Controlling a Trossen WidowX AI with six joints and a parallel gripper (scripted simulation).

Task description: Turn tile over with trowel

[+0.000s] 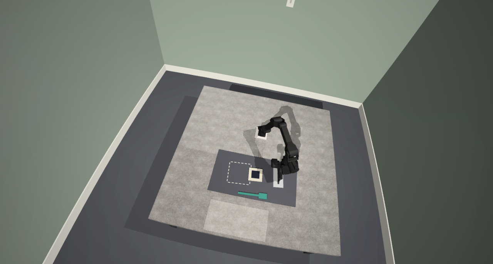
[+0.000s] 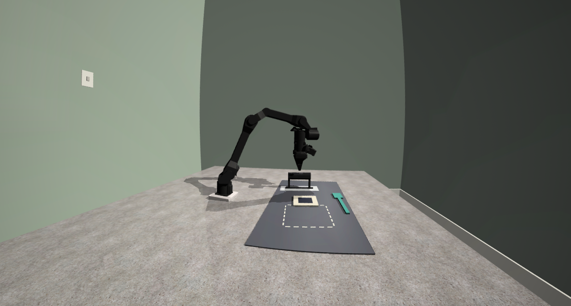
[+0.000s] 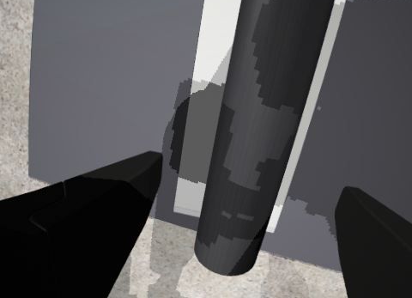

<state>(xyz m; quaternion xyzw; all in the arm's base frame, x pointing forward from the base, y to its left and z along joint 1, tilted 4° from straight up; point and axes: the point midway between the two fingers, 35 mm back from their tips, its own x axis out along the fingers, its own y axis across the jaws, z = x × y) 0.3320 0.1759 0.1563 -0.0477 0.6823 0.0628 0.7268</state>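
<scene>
Now: the white trowel 2 cm behind my gripper tip and 7 cm below it. Also, from my gripper tip: dark mat 6 cm ahead, 17 cm to the right, 13 cm below; teal trowel 20 cm ahead, 15 cm to the right, 10 cm below; beige tile 4 cm ahead, 17 cm to the right, 10 cm below.
</scene>
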